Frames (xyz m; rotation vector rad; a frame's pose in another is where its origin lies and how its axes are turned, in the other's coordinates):
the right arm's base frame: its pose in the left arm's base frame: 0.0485 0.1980 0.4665 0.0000 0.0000 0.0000
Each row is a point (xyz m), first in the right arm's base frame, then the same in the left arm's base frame.
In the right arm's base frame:
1: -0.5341 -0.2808 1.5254
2: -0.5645 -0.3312 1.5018
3: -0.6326 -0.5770 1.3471
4: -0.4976 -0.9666 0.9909
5: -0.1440 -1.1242 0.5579
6: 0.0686 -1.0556 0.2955
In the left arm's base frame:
1: -0.4856 -0.0828 1.9919
2: -0.5160 -0.1332 1.9683
3: -0.5841 -0.3790 1.8136
4: -0.4491 -0.7686 1.4574
5: -0.0955 -0.9262 1.0244
6: 0.1171 -0.8576 0.7620

